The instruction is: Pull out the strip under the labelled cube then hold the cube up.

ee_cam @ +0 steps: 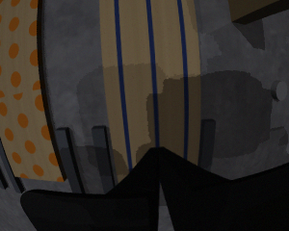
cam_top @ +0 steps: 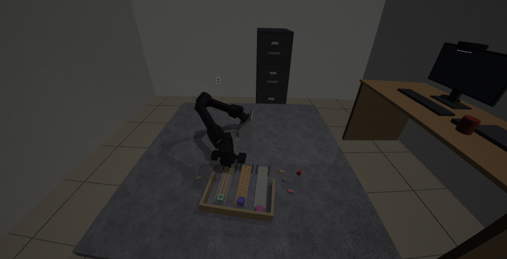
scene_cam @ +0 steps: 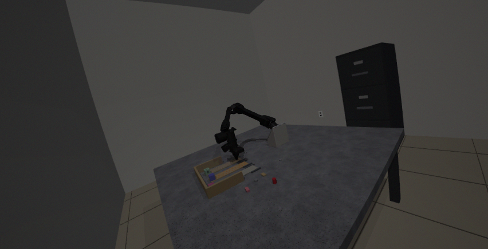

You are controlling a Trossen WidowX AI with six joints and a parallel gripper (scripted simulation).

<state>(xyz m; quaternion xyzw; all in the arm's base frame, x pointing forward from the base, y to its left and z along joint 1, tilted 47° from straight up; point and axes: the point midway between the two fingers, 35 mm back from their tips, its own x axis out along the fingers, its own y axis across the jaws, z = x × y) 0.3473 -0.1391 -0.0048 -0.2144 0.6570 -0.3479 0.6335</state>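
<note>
My gripper tip is now 100 mm short of the striped strip and 20 mm to the left of it.
</note>
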